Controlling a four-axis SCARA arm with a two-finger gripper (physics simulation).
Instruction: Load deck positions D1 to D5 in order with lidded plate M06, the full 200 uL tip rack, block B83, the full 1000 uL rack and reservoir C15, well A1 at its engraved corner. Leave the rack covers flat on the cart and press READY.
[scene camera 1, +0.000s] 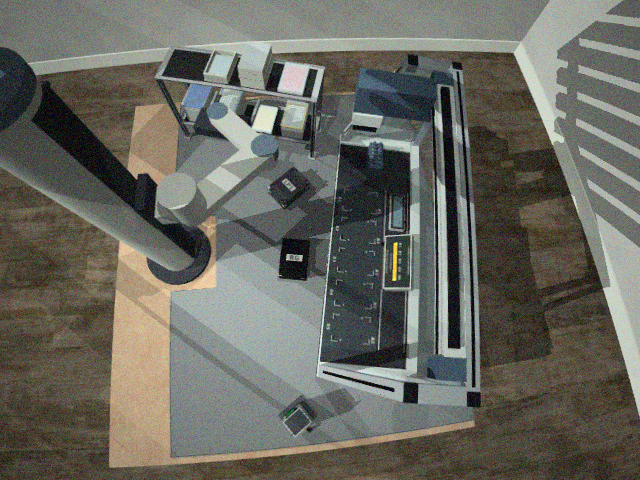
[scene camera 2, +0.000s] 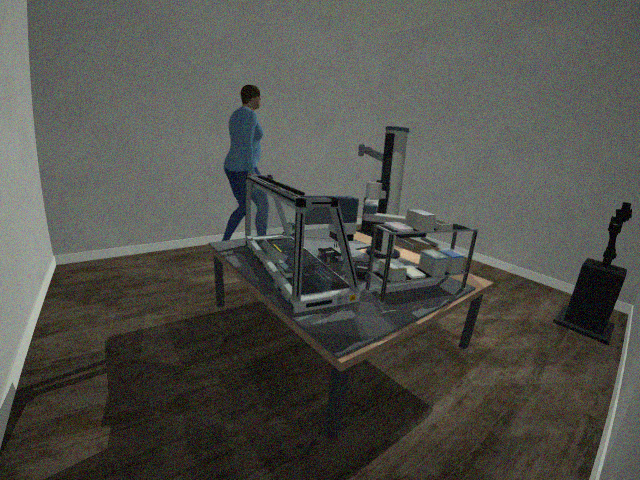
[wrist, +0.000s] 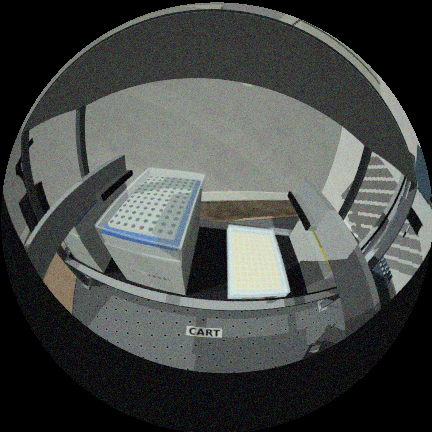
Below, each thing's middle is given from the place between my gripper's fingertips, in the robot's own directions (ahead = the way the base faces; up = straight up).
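Labels:
Gripper, mine: 12 cm below the reservoir C15 (scene camera 1: 219, 69), 4 cm beyond it, 3 cm to the right of it.

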